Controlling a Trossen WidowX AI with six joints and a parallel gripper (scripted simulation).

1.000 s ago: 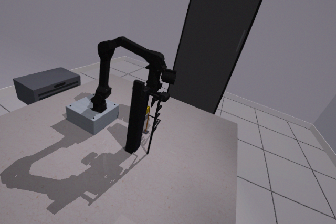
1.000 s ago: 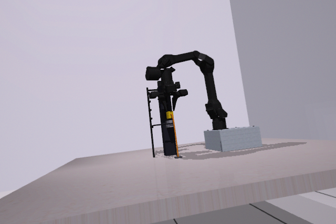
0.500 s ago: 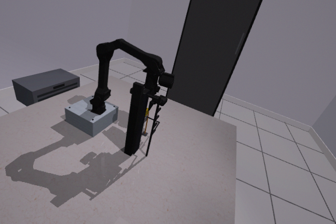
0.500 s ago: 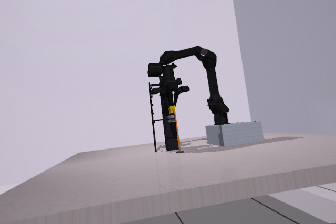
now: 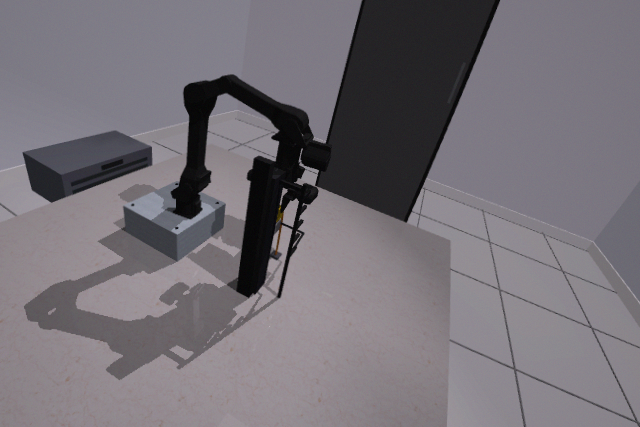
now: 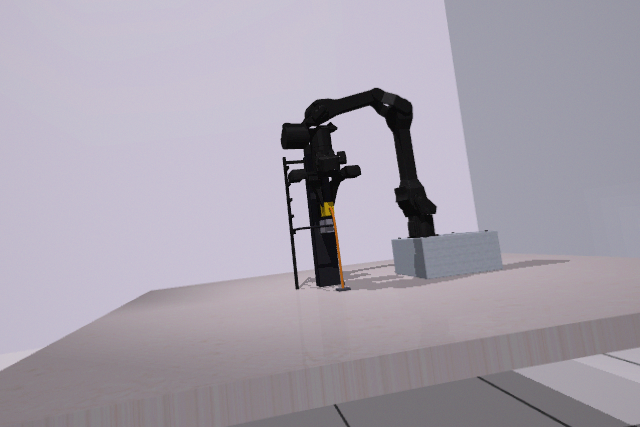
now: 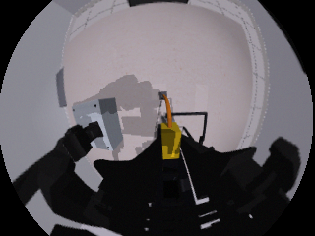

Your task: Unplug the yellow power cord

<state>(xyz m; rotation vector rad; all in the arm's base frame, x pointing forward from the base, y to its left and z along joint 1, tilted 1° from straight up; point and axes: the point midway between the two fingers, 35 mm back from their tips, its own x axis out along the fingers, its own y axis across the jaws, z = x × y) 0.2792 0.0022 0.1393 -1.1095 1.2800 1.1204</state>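
The yellow plug is 3 cm to the right of my gripper tip. From my gripper tip the other things lie so: black ladder-like rack: 8 cm ahead, 10 cm to the right, 3 cm below.
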